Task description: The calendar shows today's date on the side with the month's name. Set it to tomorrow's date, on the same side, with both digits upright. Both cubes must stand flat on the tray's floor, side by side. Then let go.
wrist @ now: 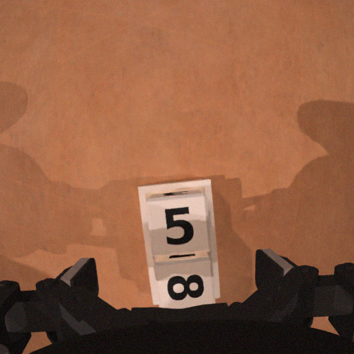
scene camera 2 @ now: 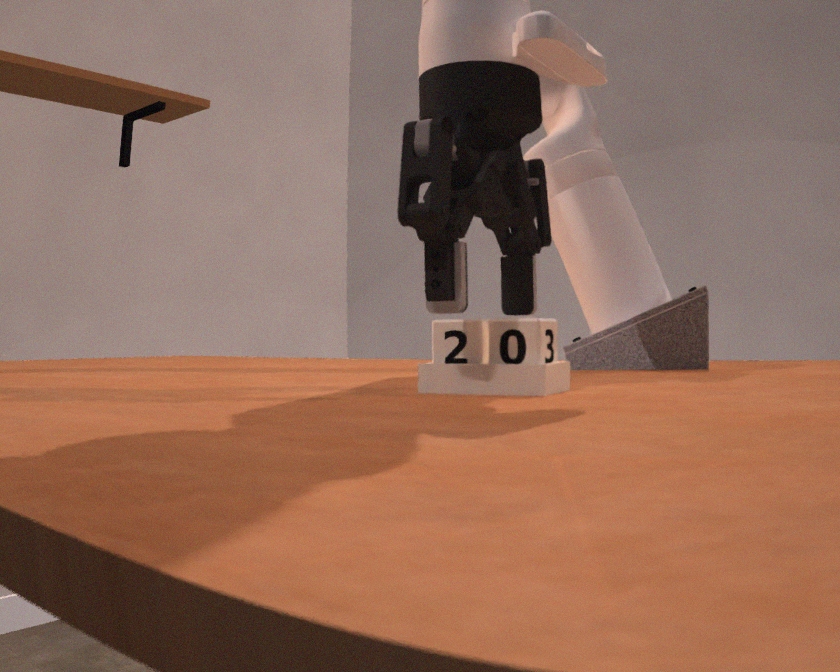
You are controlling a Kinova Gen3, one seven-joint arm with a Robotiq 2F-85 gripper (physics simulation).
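Frame: origin at the arm's base, x left, y back, z up, level; metres.
Where they show: gripper, fingertip midpoint: [scene camera 2: 486,314]; arm's base at its link origin: [scene camera 2: 634,320].
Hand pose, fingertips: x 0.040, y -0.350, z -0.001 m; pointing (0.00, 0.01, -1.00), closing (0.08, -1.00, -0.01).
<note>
Things, the pixels of their top centre, and the offset from my fingertips. "pt": a spot on its surface instead. Level surfaces: height alone.
- white tray at a spot on its surface: [scene camera 2: 483,380] pt dx +0.013, dy -0.024, dz -0.037 m
- left cube at its top centre: [scene camera 2: 467,319] dx -0.010, dy -0.005, dz -0.003 m
- wooden table at its surface level: dz -0.045 m
A white tray [scene camera 2: 483,380] [wrist: 211,230] stands on the table with two white cubes side by side in it. The left cube [scene camera 2: 456,344] in the scene view shows an upright 2; this cube [wrist: 185,289] has an 8 on top, lying sideways in the wrist view. The other cube [scene camera 2: 513,344] [wrist: 178,226] shows an upright 0 and a 3 on its right-hand side, with a 5 on top. No month name is visible on the tray side facing the scene camera. My gripper [scene camera 2: 483,297] [wrist: 176,272] is open and empty, pointing down with its fingertips a little above the cubes.
The wooden table [scene camera 2: 595,504] [wrist: 175,90] has a curved front edge. The arm's grey wedge base [scene camera 2: 648,339] stands behind the tray to the right. A wall shelf [scene camera 2: 91,87] is at the upper left. The arm's shadow falls across the tabletop around the tray.
</note>
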